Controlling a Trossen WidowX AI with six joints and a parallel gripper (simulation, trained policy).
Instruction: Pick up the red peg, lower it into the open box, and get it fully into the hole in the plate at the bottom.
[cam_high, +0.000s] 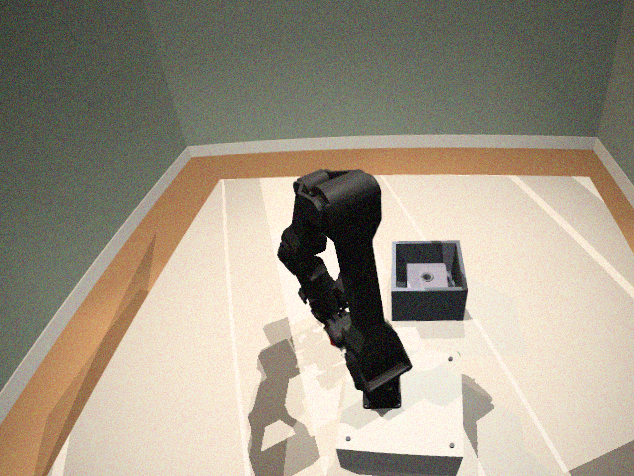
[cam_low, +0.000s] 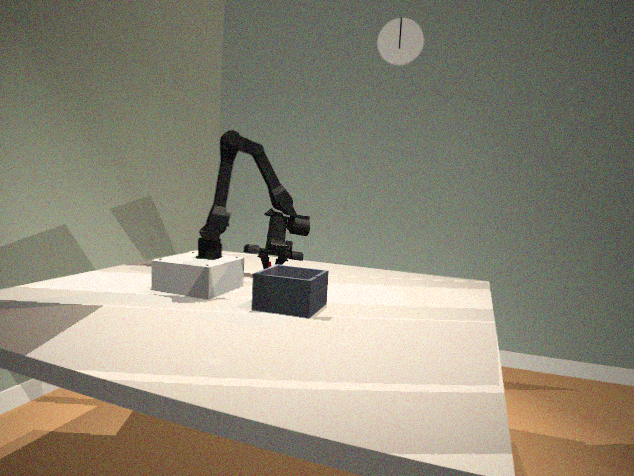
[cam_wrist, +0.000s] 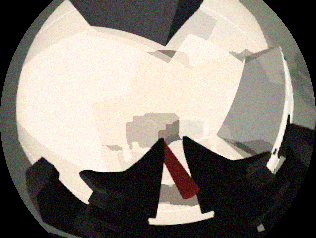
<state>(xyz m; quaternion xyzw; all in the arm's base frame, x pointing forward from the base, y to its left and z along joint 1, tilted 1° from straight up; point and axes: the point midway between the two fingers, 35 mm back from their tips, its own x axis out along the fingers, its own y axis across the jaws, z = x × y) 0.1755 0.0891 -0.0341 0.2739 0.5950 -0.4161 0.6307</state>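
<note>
My gripper tip is 130 mm short of the plate, 190 mm to the left of it and 20 mm below it. From my gripper tip the other things lie so: red peg 20 mm to the left, 10 mm above; then dark grey box 130 mm ahead, 190 mm to the right.
</note>
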